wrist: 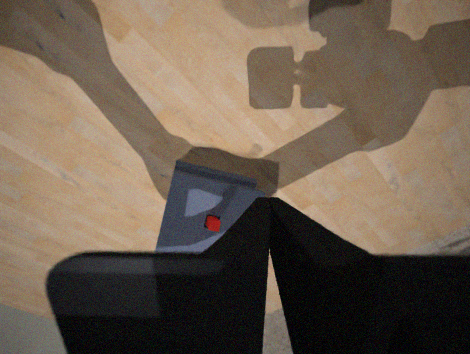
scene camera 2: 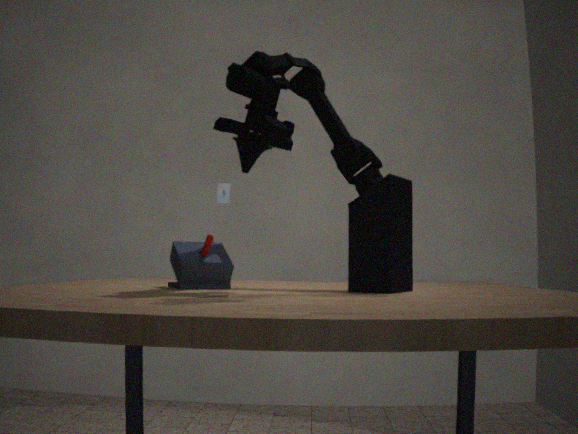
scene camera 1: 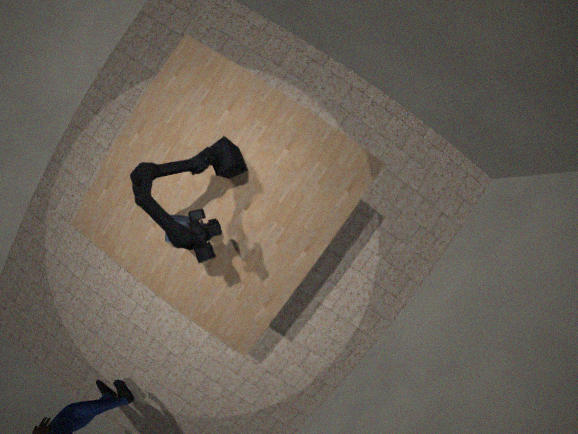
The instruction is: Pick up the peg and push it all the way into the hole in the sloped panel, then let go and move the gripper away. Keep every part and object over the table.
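Frame: origin at the arm's base, x down, y ahead, z right, level; centimetres.
Seen in the pictures: gripper, fingertip midpoint: (wrist: 266, 208) (scene camera 2: 244, 172); arm's base at its link origin: (scene camera 2: 377, 195) (scene camera 1: 217, 156).
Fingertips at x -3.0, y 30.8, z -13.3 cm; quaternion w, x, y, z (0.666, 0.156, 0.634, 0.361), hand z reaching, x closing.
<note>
Pixels of each thing's top centre, then the offset from my fingertips to it.
- red peg at its top centre: (wrist: 211, 243) (scene camera 2: 205, 235) dz +15.5, dx +13.0, dy +10.9 cm
- blue-grey block at its top centre: (wrist: 207, 249) (scene camera 2: 200, 241) (scene camera 1: 171, 229) dz +18.2, dx +14.5, dy +12.7 cm
The red peg (scene camera 2: 207, 245) (wrist: 213, 223) stands tilted in the hole of the sloped panel on the blue-grey block (scene camera 1: 179, 219) (scene camera 2: 187, 270) (wrist: 175, 220). A good part of the peg sticks out above the slope. In the wrist view the dark rim of the hole shows beside it. My gripper (scene camera 2: 245, 171) (wrist: 266, 208) is shut and empty, pointing down. It hangs high above the block, a little to the right of the peg in scene camera 2's view, and does not touch it. In scene camera 1's view my arm hides the peg and much of the block.
The block sits on the wooden table (scene camera 1: 300, 165) (scene camera 2: 300, 334). My arm's black base (scene camera 1: 229, 159) (scene camera 2: 381, 235) stands on the table to the right of the block in scene camera 2's view. A dark strip (scene camera 1: 325, 270) runs along one table edge. A person (scene camera 1: 80, 416) is on the floor beyond the table.
</note>
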